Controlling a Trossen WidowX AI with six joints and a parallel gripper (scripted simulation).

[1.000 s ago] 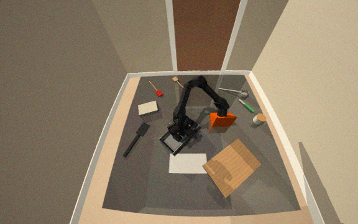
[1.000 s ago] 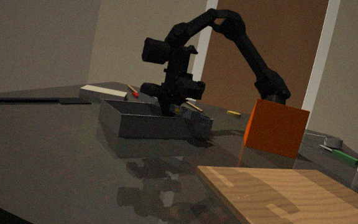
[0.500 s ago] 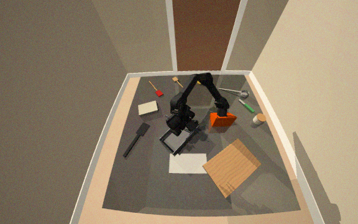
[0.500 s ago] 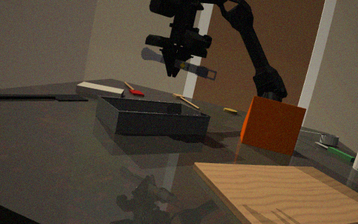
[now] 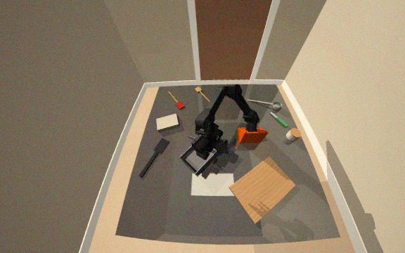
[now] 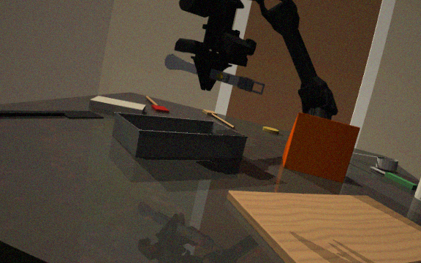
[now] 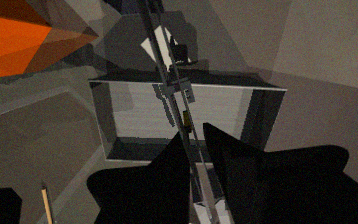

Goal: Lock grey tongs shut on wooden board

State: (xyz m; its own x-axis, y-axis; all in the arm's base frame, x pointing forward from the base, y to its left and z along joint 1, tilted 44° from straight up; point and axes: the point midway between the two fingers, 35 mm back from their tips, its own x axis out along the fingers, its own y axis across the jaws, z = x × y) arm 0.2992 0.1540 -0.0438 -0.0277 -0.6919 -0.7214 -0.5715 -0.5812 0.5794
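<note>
Now: the yellow mark 4 cm above my gripper tip, 3 cm behind it and 1 cm to the left of it. From my gripper tip the other things lie so: wooden board 33 cm behind, 21 cm to the left, 15 cm below; grey roasting tin 13 cm below, 4 cm to the right, 4 cm ahead; black spatula 40 cm ahead, 16 cm below, 3 cm to the right.
</note>
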